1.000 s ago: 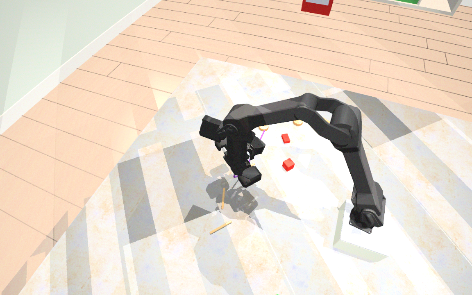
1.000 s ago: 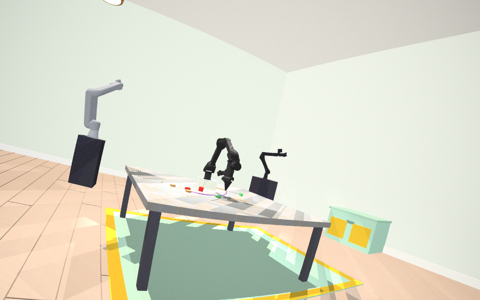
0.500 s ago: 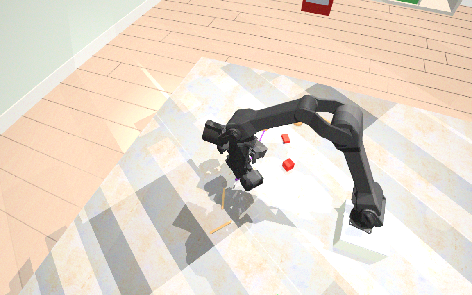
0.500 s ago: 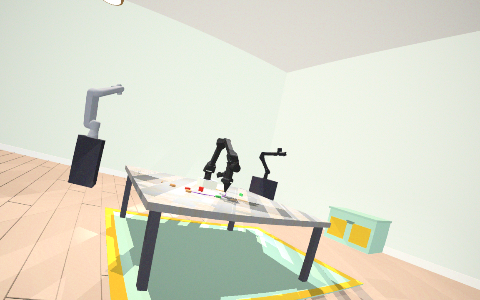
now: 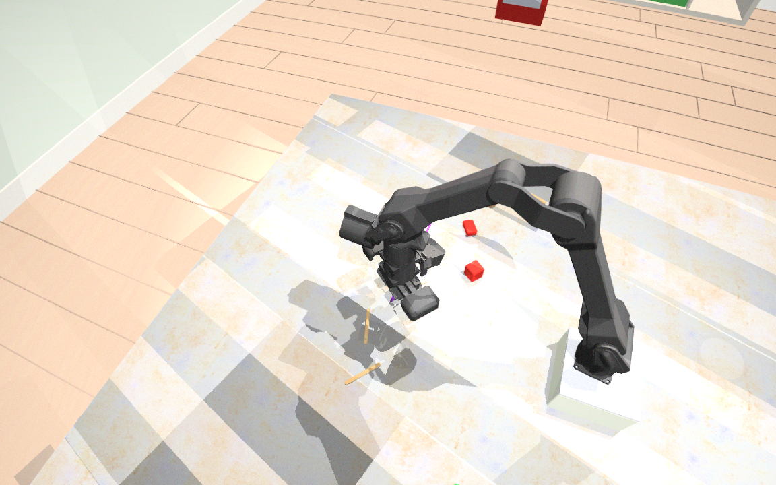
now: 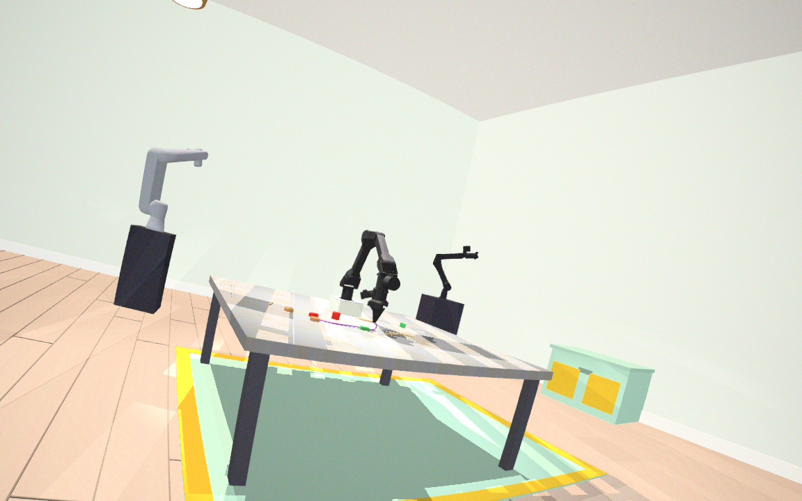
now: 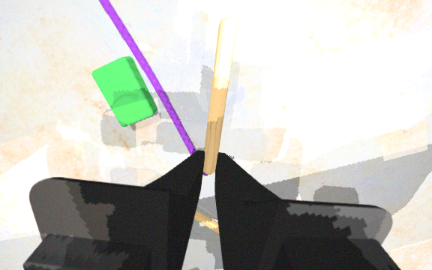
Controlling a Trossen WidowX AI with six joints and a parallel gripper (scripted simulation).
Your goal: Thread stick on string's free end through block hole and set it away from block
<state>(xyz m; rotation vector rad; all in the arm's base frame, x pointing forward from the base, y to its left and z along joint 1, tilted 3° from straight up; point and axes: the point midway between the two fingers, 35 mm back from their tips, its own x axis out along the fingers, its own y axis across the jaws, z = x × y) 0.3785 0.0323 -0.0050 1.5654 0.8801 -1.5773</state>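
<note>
My gripper tip is 14 cm to the left of the red wooden block, 11 cm past it and 2 cm above it. Also, from my gripper tip: flat red block (25 cm to the right, 5 cm behind, 3 cm below); then green block (5 cm to the right, 4 cm ahead, 3 cm below); then thin wooden stick (1 cm to the right, 1 cm behind).
</note>
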